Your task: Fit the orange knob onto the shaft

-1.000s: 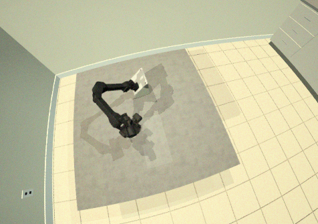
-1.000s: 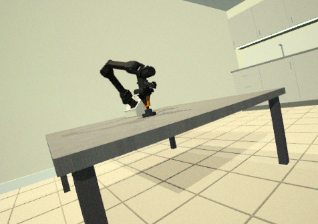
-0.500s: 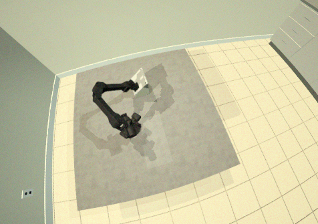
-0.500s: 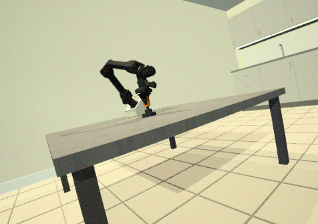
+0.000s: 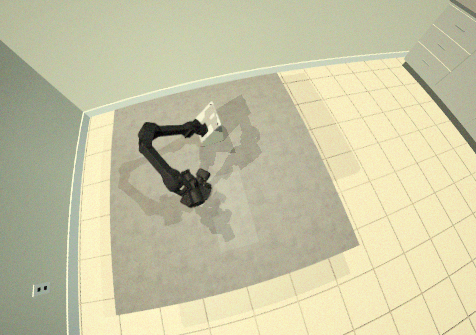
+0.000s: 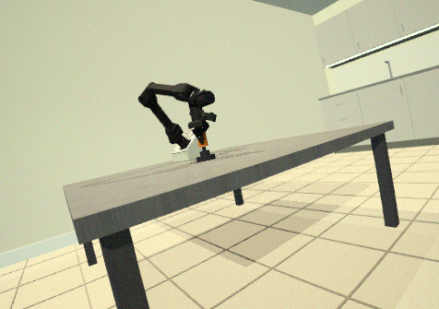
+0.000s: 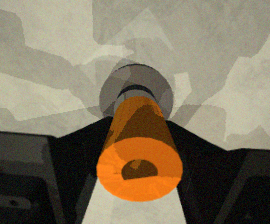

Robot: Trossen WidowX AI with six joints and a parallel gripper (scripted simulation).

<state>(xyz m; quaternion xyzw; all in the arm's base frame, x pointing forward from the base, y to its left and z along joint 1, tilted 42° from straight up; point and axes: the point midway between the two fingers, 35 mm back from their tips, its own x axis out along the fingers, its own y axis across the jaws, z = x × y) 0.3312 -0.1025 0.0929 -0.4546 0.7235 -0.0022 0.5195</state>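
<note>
Now: the orange knob 2 cm above my gripper tip. From my gripper tip the other things lie so: round pedestal 4 cm below.
</note>
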